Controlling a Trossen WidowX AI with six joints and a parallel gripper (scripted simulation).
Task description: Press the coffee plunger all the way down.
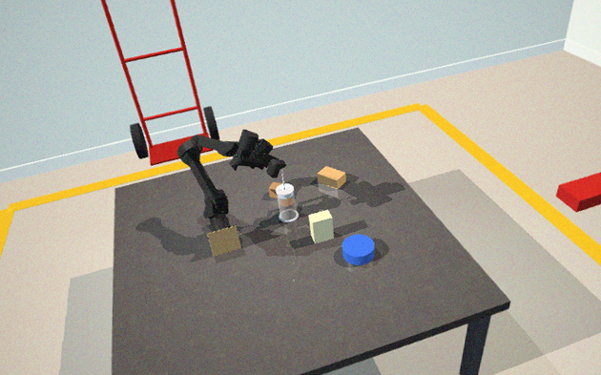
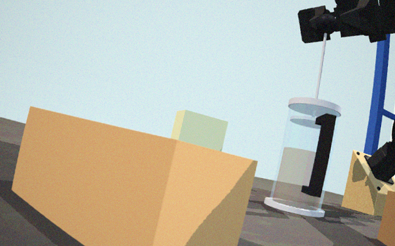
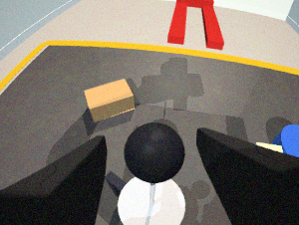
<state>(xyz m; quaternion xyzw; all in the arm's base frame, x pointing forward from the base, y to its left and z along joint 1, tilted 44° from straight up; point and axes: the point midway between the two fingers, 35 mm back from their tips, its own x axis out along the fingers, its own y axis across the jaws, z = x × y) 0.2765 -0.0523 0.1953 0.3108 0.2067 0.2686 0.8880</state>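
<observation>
The coffee press is 1 cm to the left of my gripper tip and 14 cm below it. From my gripper tip the other things lie so: pale yellow block (10 cm ahead, 18 cm to the right, 22 cm below).
</observation>
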